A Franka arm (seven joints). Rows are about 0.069 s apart.
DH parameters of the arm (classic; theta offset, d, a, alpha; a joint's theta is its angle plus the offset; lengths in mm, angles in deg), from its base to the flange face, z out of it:
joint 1: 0 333 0 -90
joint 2: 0 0 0 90
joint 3: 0 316 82.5 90
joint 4: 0 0 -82.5 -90
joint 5: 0 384 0 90
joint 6: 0 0 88 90
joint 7: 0 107 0 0
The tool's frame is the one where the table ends.
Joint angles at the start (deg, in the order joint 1, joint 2, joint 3, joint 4, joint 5, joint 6, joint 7):
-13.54, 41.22, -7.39, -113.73, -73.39, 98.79, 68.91
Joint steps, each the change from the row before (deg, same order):
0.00, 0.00, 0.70, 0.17, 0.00, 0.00, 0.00
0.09, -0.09, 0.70, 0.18, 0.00, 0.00, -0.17
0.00, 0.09, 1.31, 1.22, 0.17, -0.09, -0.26
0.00, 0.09, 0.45, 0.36, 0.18, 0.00, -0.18
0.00, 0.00, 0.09, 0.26, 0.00, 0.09, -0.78
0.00, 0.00, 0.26, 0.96, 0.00, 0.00, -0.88
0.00, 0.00, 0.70, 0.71, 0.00, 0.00, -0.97
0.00, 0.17, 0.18, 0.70, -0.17, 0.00, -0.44
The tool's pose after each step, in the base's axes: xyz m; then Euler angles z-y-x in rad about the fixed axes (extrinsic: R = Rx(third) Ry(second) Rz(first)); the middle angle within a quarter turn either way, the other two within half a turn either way. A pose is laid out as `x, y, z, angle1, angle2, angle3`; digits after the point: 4 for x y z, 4 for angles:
0.4681, -0.2692, 0.1086, 0.1927, -0.5086, 1.7852
0.4730, -0.2628, 0.1091, 0.1941, -0.4965, 1.7937
0.4860, -0.2535, 0.1118, 0.2099, -0.4766, 1.8119
0.4897, -0.2499, 0.1118, 0.2126, -0.4718, 1.8195
0.4920, -0.2495, 0.1128, 0.2042, -0.4684, 1.8227
0.4996, -0.2489, 0.1170, 0.2058, -0.4602, 1.8285
0.5071, -0.2438, 0.1195, 0.2009, -0.4472, 1.8381
0.5120, -0.2434, 0.1213, 0.2011, -0.4397, 1.8396

